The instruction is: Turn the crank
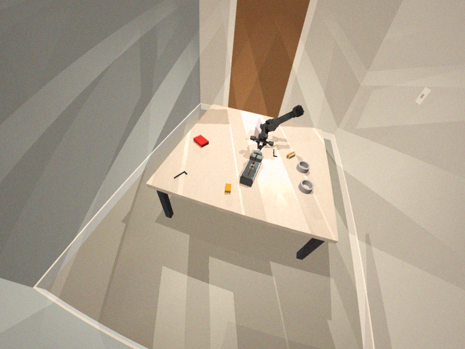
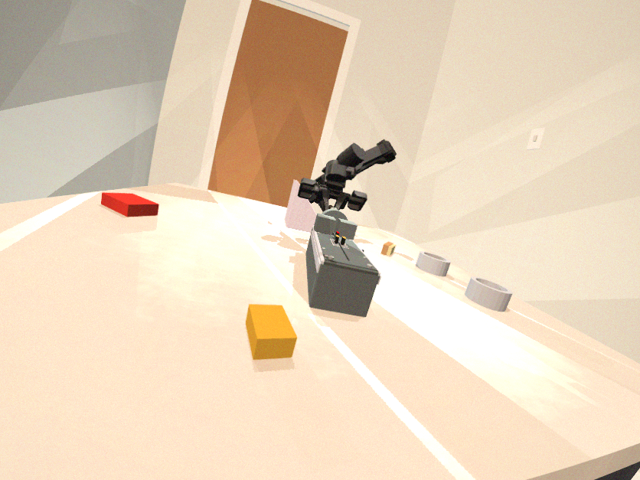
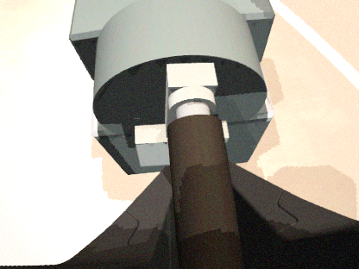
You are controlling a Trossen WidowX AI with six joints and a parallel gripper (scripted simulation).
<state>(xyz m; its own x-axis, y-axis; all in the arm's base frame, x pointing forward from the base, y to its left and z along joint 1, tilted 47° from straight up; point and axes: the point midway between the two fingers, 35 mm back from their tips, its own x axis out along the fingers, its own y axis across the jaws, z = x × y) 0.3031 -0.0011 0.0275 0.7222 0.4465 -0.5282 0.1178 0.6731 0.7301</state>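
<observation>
Right now my gripper tip is 20 mm below the dark brown crank handle and 20 mm past it. The rest, counted from my gripper tip: red pointer 130 mm ahead, 10 mm to the right, 10 mm below; then yellow block 360 mm ahead, 140 mm to the right, 80 mm below; then tan block 280 mm to the left, 150 mm behind, 80 mm below.
</observation>
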